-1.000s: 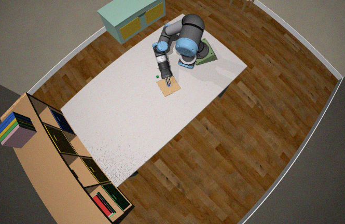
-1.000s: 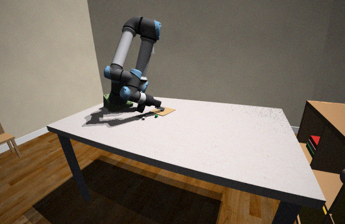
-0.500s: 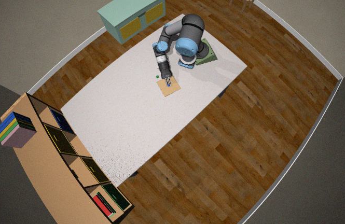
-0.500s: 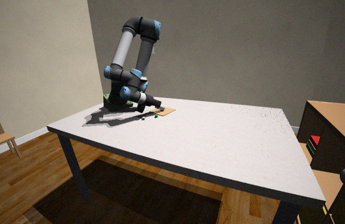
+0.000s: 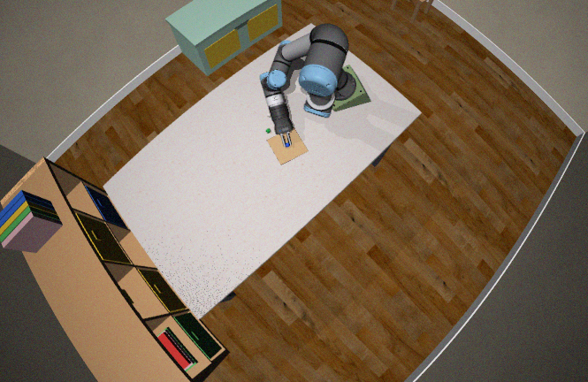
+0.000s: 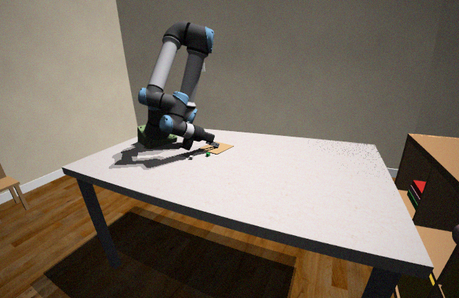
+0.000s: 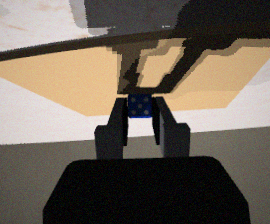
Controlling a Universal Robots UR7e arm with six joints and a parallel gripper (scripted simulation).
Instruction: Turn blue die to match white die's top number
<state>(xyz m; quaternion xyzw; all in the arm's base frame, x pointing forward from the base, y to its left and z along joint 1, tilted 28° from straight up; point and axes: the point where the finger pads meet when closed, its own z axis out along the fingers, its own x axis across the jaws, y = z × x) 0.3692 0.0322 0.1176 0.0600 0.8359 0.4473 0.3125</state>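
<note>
The blue die lies 1 cm to the left of my hand and 1 cm below it. Also, from my hand: green die (11 cm to the right, 2 cm below, 1 cm ahead); white die (17 cm to the right, 5 cm behind, 2 cm below); tan mat (2 cm below, 1 cm to the left).
</note>
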